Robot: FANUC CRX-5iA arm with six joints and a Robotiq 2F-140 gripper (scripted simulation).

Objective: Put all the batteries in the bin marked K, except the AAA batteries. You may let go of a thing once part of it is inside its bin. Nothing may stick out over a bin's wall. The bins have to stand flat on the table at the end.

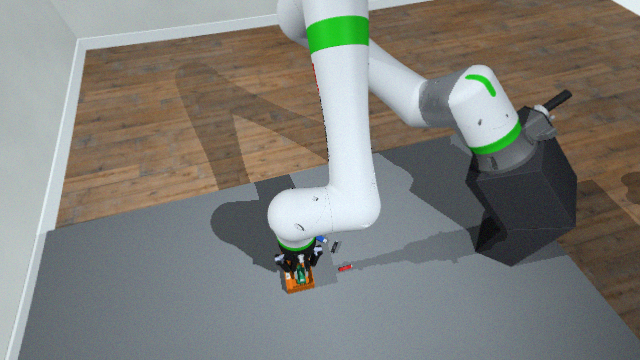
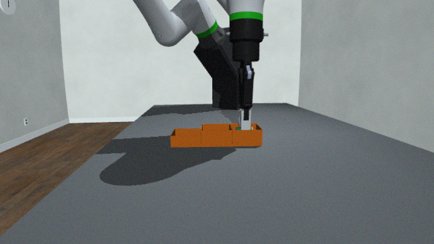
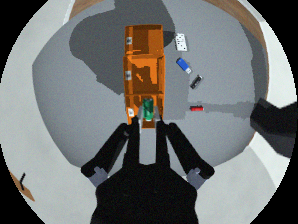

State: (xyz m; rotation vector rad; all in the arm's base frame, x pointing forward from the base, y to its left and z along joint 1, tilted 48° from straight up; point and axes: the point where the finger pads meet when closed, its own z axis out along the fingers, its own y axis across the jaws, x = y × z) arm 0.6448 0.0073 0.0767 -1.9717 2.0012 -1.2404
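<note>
Right now the green battery is 30 mm below my hand. The rest, counted from my hand: red battery 140 mm behind, 60 mm below, 40 mm to the left; then green block 50 mm below, 10 mm to the right; then blue-and-white item 110 mm behind, 90 mm to the right, 60 mm below.
</note>
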